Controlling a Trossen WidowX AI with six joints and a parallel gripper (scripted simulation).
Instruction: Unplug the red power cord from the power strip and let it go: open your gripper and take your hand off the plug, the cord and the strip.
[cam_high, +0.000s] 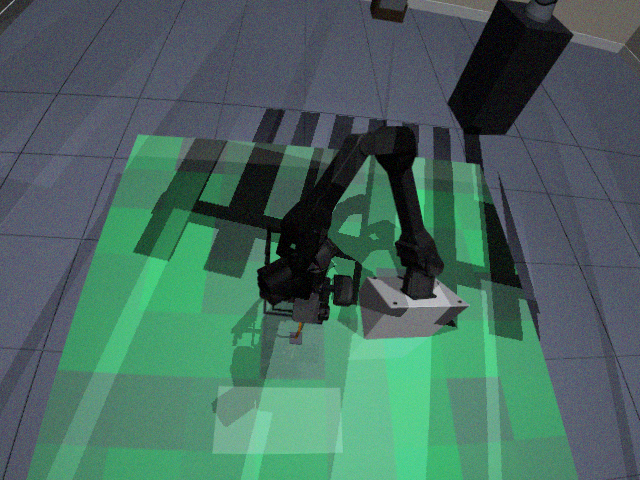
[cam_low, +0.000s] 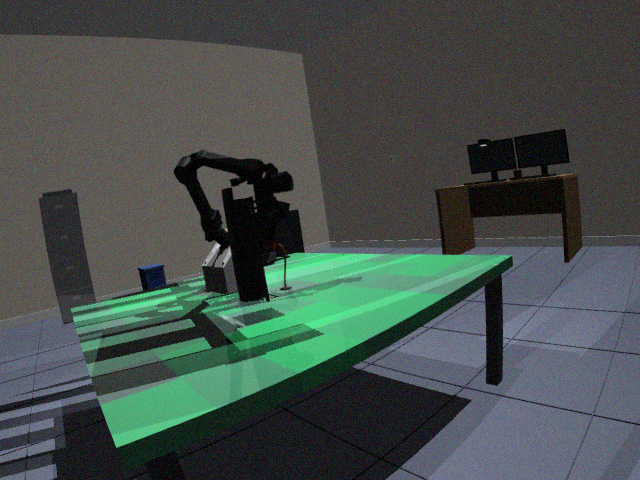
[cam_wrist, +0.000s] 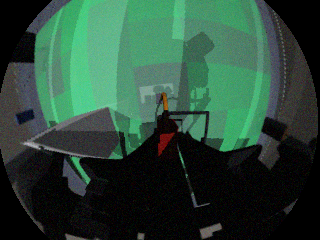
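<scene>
My gripper tip is now 3 cm to the left of the red plug.
</scene>
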